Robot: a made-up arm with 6 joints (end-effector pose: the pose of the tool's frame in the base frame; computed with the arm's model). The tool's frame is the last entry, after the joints. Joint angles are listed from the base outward.
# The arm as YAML. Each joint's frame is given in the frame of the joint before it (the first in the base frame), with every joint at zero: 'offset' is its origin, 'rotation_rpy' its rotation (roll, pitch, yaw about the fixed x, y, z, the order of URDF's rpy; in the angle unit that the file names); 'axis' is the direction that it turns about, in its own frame. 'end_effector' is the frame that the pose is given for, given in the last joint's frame.
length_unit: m
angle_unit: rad
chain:
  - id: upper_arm
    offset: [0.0, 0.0, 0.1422]
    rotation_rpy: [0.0, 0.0, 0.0]
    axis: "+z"
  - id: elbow
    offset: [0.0, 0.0, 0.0]
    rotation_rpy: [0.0, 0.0, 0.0]
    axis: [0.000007, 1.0, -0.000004]
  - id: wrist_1
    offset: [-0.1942, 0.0, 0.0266]
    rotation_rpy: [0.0, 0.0, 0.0]
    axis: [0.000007, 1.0, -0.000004]
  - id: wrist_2
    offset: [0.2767, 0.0, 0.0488]
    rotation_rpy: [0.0, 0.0, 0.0]
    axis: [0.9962, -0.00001, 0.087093]
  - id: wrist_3
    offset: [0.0, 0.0, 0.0]
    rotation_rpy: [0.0, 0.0, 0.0]
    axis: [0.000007, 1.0, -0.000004]
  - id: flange
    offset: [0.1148, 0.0, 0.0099]
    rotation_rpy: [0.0, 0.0, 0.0]
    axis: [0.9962, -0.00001, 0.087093]
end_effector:
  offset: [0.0, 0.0, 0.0]
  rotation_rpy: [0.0, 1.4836, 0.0]
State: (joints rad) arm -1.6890 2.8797 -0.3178 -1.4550 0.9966 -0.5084
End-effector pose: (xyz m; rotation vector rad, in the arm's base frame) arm -0.0877 0.0772 -0.0555 0.8218 -1.9355 -1.3966
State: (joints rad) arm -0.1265 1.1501 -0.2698 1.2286 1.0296 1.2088
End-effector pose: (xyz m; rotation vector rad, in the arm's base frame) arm 0.1871 0.0701 0.0826 -2.0541 -1.0922 -0.8806
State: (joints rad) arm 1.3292 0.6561 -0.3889 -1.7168 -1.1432 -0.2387
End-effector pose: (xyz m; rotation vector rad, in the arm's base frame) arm -0.0560 0.2059 0.2322 -1.5647 -0.9152 0.5689
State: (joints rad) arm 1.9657 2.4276 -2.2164 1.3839 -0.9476 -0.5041
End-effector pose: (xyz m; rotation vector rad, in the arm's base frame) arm -0.1129 0.5097 0.2479 -0.1536 1.6886 1.4876
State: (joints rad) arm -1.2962 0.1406 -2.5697 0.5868 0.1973 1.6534
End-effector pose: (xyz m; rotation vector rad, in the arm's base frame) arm -0.1263 0.4947 0.4212 -0.7696 0.2588 0.8426
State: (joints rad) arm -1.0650 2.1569 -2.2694 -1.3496 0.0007 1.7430
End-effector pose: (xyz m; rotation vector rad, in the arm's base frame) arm 0.2479 -0.4480 0.3916 0.9291 1.0390 -0.5619
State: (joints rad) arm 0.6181 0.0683 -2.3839 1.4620 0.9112 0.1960
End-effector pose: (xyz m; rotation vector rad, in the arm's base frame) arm -0.4281 -0.1932 0.4071 -1.2163 -0.1881 1.6571
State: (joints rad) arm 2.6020 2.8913 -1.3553 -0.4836 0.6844 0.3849
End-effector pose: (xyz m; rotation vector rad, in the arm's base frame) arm -0.1541 0.1318 -0.2067 -2.8028 0.6574 -0.8287
